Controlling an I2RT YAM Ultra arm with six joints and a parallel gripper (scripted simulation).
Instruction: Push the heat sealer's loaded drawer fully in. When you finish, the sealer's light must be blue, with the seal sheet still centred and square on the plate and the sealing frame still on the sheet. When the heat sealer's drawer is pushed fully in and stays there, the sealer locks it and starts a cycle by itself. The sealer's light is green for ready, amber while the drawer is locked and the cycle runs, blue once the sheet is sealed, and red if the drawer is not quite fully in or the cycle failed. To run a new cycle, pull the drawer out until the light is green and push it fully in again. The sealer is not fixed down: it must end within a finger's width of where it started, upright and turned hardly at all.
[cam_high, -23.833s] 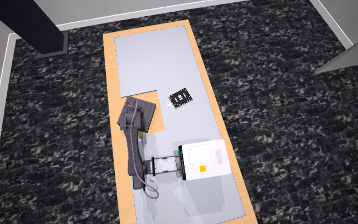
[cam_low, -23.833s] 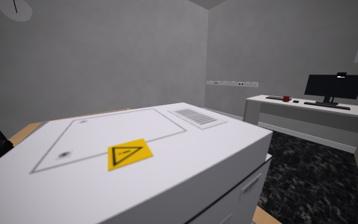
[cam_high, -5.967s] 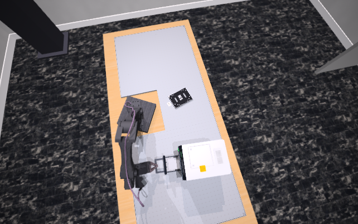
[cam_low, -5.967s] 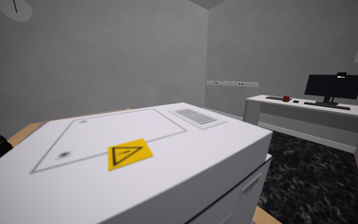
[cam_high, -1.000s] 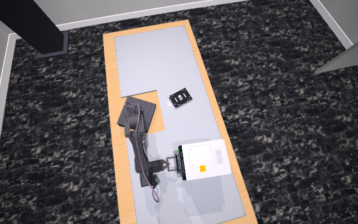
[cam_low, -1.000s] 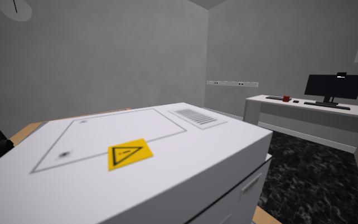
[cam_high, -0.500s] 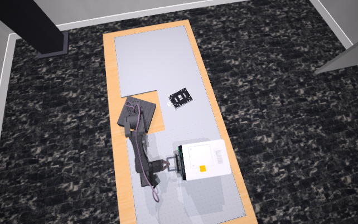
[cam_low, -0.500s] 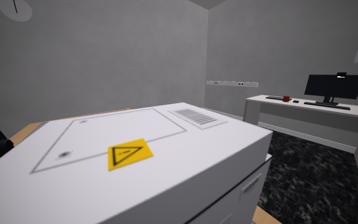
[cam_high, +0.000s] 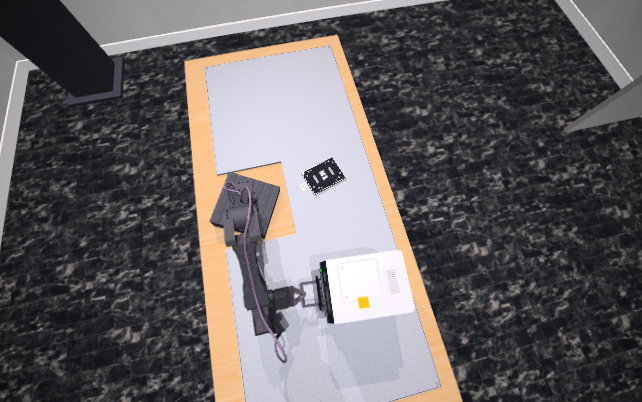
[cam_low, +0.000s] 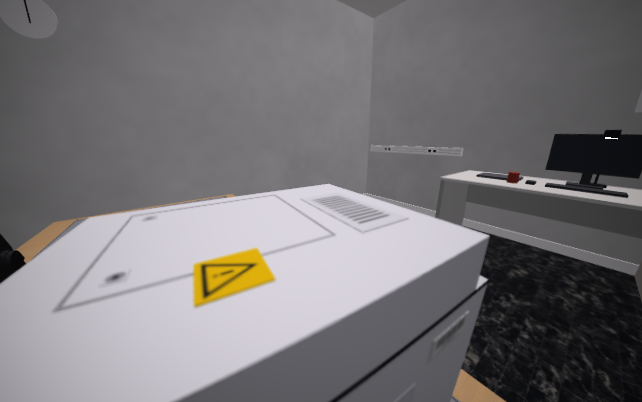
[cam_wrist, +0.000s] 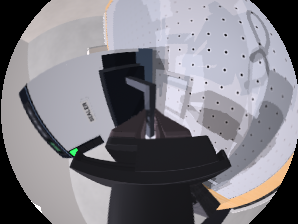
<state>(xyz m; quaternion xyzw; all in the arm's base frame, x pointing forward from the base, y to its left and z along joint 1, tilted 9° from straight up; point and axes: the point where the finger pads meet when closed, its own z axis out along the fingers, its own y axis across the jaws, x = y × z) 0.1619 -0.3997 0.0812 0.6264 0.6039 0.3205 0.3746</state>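
My hand is 12 cm short of the sealer drawer, 1 cm to the left of it and 1 cm above it.
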